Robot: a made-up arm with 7 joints.
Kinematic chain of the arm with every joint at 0, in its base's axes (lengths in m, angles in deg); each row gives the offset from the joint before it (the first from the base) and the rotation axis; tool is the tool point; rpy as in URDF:
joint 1: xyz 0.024 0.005 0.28 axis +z
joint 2: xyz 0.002 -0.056 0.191 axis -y
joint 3: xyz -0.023 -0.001 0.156 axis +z
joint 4: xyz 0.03 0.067 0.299 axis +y
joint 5: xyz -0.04 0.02 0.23 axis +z
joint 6: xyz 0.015 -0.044 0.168 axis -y
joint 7: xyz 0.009 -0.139 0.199 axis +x
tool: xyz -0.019 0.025 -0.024 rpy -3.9 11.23 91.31
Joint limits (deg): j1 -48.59..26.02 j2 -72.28..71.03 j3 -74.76..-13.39 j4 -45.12..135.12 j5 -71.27..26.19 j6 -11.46..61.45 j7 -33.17..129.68
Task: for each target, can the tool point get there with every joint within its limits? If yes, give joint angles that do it. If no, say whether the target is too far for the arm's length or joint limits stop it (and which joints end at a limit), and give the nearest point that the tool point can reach.
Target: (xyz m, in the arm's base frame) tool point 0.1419 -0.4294 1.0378
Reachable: yes | joints -0.73 47.06 -29.68 112.28 -11.77 4.31 95.70
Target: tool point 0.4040 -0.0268 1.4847
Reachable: yes | joints 5.19 -20.29 -20.42 16.06 -35.57 18.31 71.74
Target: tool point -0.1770 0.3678 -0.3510
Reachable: no: joint limits stop it (at a limit: joint 1, joint 2, joint 3, joint 4, joint 6, joint 7) | nearest point -0.3815 0.6271 0.1568 | short by 0.606 m
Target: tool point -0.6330 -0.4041 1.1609
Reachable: yes | joints -11.40 47.96 -62.29 49.72 2.04 -0.60 109.67
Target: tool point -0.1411 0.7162 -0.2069
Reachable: no: joint limits stop it (at a limit: joint 1, joint 2, joint 3, joint 4, joint 6, joint 7) | nearest point -0.3104 0.6806 0.1766 | short by 0.421 m
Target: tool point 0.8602 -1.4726 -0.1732
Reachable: no: too far | nearest point 0.5337 -0.8655 0.2528 | short by 0.810 m
